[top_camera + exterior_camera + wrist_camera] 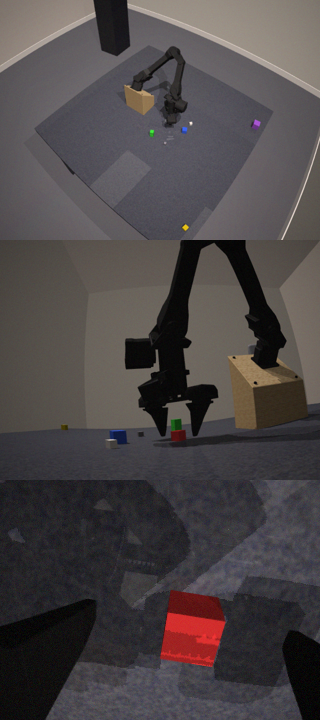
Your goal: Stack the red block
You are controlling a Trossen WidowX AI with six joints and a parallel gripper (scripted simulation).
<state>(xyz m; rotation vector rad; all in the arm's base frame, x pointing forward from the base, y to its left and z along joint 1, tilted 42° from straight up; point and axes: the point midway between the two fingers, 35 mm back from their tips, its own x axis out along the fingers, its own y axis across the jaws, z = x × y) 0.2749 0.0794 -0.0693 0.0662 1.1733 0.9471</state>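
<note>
Now: gripper tip right at the red block. Also, from my gripper tip: small grey block: 18 cm to the right, 7 cm ahead; white block: 14 cm ahead, 5 cm to the left; blue block: 13 cm ahead, 3 cm to the right, 1 cm above.
</note>
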